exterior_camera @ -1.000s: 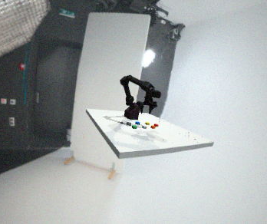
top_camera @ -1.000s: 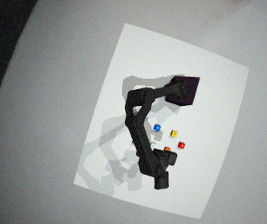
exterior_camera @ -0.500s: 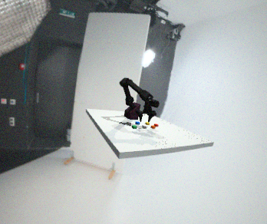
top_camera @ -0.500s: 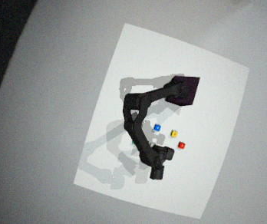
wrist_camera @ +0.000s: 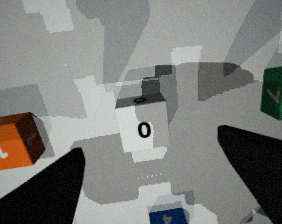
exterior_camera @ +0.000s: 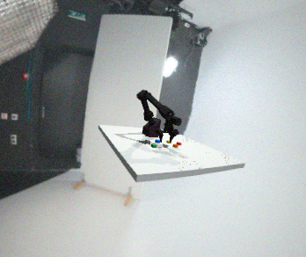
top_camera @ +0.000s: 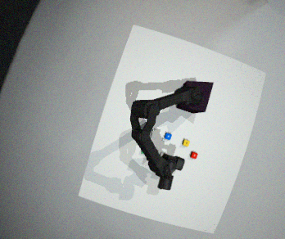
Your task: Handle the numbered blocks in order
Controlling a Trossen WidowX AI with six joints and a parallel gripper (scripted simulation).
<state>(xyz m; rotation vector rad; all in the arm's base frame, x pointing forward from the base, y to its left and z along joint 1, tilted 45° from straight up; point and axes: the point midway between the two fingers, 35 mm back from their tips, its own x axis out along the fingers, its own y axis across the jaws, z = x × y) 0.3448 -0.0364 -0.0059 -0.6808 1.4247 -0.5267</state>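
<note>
My gripper tip is 2 cm above the white block. The rest, counted from my gripper tip: green block 2 cm ahead, 10 cm to the right, 2 cm below; blue block 11 cm behind, 1 cm to the right, 2 cm below; orange block 10 cm to the left, 2 cm below.
</note>
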